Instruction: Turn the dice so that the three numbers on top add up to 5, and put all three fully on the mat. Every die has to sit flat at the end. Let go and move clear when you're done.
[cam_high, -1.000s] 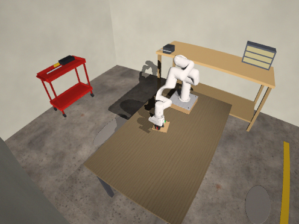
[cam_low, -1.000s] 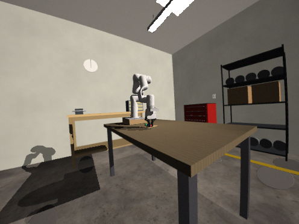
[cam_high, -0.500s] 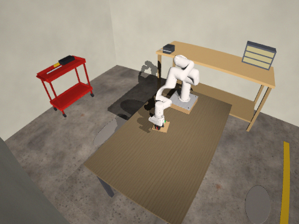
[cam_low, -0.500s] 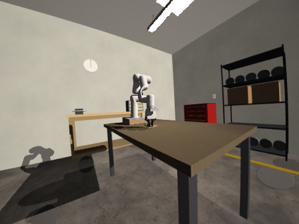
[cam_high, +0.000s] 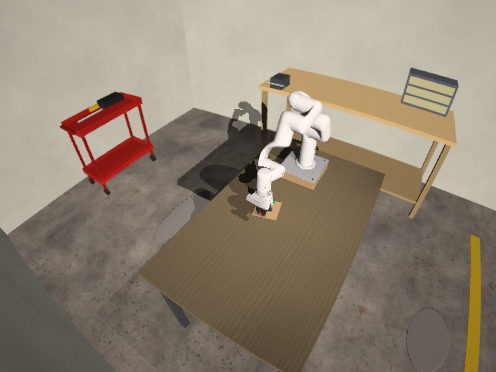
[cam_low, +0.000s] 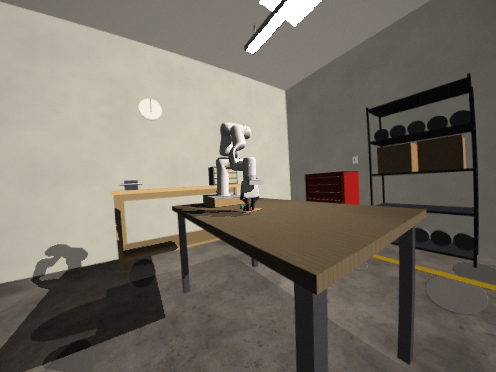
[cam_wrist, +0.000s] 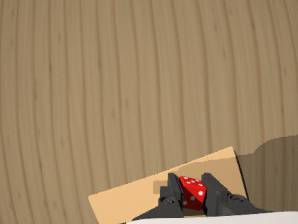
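The red die is 1 cm below my hand. The rest, counted from my hand: tan mat (5 cm behind, 1 cm to the left, 2 cm below); then blue die (5 cm behind, 1 cm to the left, 1 cm below); then green die (10 cm behind, 3 cm to the left, 1 cm below).
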